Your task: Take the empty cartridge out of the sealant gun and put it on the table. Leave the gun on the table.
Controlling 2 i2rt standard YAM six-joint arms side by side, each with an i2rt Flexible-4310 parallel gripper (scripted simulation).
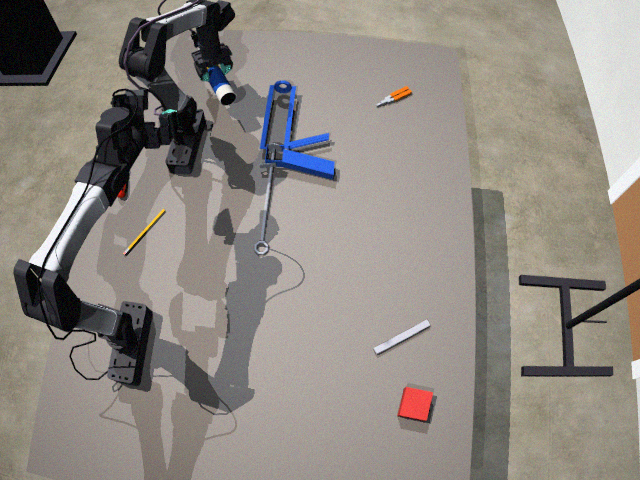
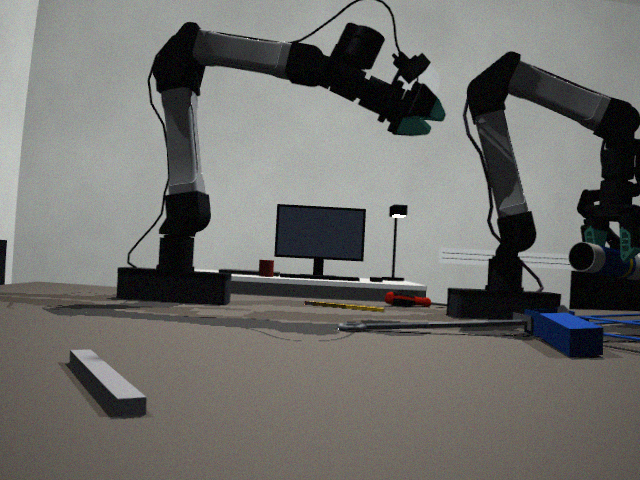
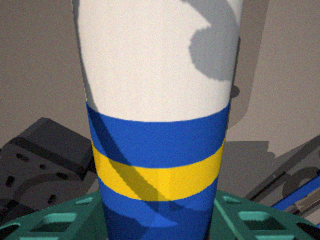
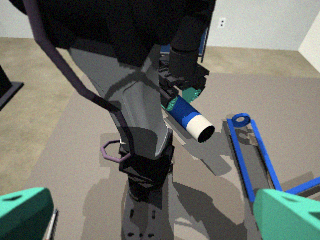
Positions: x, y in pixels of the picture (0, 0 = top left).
Scene:
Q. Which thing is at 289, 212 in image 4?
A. The right gripper.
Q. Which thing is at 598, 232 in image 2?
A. The left gripper.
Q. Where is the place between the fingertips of the left gripper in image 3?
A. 158, 199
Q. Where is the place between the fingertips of the right gripper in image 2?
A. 436, 124

